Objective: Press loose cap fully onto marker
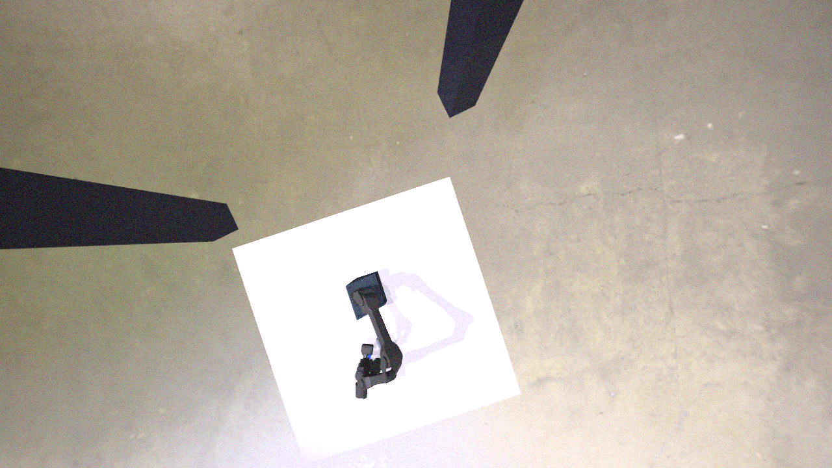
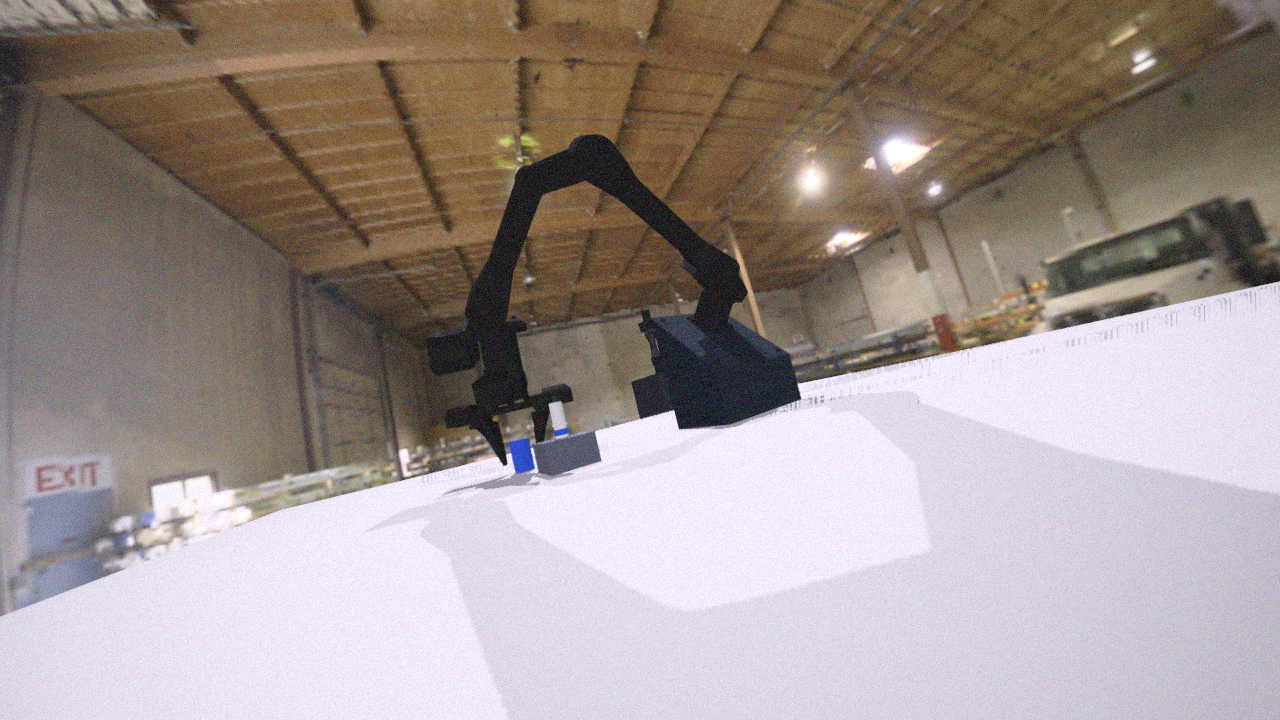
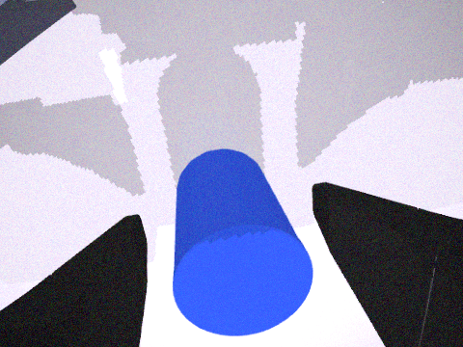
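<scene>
Right now the grey holder block is 20 mm behind my gripper tip and 110 mm to the left of it. The rest, counted from my gripper tip: blue cap (10 mm above).
</scene>
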